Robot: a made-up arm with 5 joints.
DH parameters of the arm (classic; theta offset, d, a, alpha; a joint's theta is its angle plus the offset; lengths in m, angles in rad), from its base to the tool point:
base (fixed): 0 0.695 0.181 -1.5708
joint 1: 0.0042 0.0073 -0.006 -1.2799
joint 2: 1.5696 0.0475 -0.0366 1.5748
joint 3: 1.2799 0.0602 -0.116 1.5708
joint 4: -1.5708 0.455 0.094 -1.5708
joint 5: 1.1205 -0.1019 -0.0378 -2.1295
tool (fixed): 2.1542 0.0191 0 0
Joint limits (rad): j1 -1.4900..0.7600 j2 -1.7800..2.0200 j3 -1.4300..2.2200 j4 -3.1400..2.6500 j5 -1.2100..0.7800
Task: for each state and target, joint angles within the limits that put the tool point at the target. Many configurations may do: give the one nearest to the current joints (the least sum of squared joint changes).
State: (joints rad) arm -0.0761 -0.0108 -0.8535 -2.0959 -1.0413
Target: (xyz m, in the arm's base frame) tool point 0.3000 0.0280 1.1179
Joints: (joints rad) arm -0.0595 -0.2647 -1.2289 -2.3289 -1.2100
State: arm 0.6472 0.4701 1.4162 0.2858 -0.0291
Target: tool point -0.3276 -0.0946 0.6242
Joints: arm 0.7600 0.8635 1.3143 0.4442 -0.1024
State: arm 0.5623 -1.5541 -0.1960 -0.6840 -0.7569
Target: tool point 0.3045 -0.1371 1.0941
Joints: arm -0.0411 -1.2117 -0.4172 -0.2056 -1.0764
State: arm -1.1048 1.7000 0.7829 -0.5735 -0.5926
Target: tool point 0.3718 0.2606 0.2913
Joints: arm -1.4812 2.0200 1.2373 0.0323 -0.5215
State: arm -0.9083 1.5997 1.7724 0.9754 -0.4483
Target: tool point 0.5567 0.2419 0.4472
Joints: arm -1.2699 1.8684 1.7159 1.1508 -0.7049
